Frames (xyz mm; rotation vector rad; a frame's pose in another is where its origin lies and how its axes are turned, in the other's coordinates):
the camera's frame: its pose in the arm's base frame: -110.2 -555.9 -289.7 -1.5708 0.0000 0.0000
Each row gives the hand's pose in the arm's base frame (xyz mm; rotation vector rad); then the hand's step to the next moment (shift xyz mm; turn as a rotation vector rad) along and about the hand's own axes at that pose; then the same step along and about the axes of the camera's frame.
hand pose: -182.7 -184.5 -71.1 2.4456 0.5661 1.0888
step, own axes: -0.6 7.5 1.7 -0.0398 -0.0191 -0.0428
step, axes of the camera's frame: 2.4 -2.4 -6.9 -0.0609 0.0073 0.0039
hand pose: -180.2 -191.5 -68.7 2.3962 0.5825 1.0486
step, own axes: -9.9 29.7 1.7 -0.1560 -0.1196 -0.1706
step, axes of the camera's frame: 0.9 -10.0 -29.7 -0.2496 0.0521 0.0522
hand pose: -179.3 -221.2 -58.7 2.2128 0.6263 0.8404
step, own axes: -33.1 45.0 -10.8 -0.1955 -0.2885 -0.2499
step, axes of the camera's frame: -21.5 -26.3 -45.6 -0.3648 0.1466 0.1712
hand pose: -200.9 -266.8 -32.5 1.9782 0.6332 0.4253
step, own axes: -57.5 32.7 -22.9 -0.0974 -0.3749 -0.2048
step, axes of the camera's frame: -50.3 -37.8 -30.7 -0.2836 0.2411 0.2312
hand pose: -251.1 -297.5 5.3 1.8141 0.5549 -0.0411
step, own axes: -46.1 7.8 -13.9 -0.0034 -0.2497 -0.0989
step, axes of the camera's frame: -41.3 -25.5 -5.0 -0.1250 0.1913 0.1411
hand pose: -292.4 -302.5 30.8 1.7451 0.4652 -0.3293
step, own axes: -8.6 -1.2 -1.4 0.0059 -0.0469 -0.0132
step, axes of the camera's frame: -8.2 -3.2 0.5 -0.0176 0.0401 0.0221
